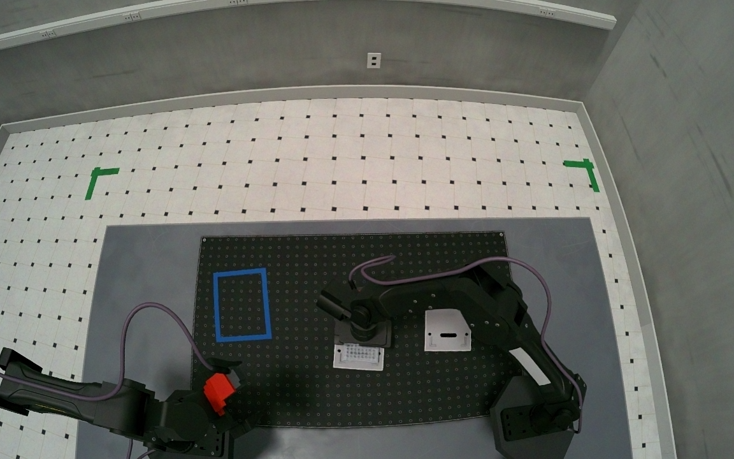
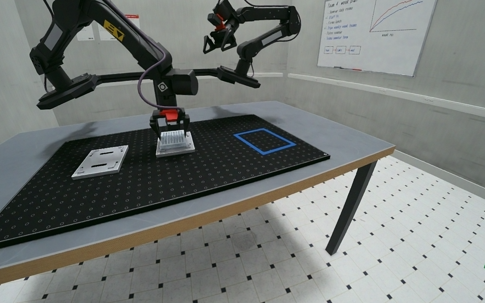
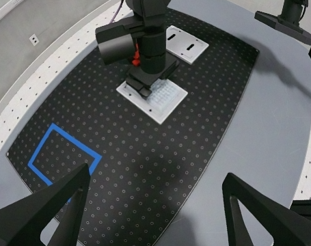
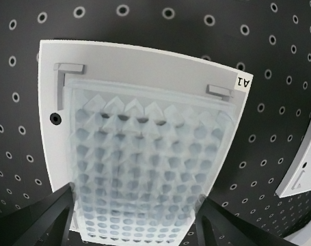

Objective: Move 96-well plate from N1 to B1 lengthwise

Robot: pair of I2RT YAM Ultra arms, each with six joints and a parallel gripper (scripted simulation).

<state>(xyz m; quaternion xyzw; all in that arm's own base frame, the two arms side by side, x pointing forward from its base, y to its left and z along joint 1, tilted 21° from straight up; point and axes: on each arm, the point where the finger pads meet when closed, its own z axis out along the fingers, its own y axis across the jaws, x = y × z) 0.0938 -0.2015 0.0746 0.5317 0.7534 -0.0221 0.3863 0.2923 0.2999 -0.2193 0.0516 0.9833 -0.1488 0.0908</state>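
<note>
Now: right hand 1 cm above the clear 96-well plate. The rest, counted from my right hand: white plate nest (1 cm ahead, 2 cm below).
</note>
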